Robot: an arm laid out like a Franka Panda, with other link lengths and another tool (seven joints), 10 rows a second.
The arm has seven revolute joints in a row. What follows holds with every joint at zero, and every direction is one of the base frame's. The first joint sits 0.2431 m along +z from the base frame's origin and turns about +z. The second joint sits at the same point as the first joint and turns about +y. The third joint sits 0.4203 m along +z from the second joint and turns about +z. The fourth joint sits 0.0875 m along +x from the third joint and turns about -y. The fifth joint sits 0.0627 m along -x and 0.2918 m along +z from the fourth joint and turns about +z. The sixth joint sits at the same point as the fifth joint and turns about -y. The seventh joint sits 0.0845 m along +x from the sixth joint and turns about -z. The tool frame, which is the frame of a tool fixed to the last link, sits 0.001 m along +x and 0.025 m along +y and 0.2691 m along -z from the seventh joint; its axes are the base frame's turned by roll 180, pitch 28.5 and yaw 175 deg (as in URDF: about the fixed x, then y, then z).
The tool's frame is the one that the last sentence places.
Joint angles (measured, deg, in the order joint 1, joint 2, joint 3, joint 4, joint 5, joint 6, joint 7), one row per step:
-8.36, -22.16, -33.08, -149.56, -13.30, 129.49, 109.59
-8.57, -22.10, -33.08, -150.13, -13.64, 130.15, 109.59
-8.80, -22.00, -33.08, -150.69, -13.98, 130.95, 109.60
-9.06, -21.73, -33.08, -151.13, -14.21, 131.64, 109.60
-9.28, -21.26, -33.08, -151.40, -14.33, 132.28, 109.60
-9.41, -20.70, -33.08, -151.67, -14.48, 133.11, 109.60
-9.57, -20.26, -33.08, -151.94, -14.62, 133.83, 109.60
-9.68, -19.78, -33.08, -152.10, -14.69, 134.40, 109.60
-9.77, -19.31, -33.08, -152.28, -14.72, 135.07, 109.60
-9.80, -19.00, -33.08, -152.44, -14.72, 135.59, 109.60
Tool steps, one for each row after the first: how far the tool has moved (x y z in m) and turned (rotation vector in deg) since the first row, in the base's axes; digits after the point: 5 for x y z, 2 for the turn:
-0.00126, 0.00006, -0.00258, -0.20, 0.05, 0.11
-0.00200, -0.00031, -0.00499, -0.47, 0.01, 0.18
-0.00261, -0.00092, -0.00759, -0.65, 0.10, 0.15
-0.00236, -0.00198, -0.01008, -0.81, 0.26, 0.05
-0.00104, -0.00321, -0.01261, -1.06, 0.35, 0.07
-0.00030, -0.00425, -0.01483, -1.27, 0.42, 0.05
0.00063, -0.00522, -0.01685, -1.42, 0.55, 0.02
0.00195, -0.00617, -0.01877, -1.59, 0.58, -0.02
0.00307, -0.00659, -0.02014, -1.70, 0.56, -0.02

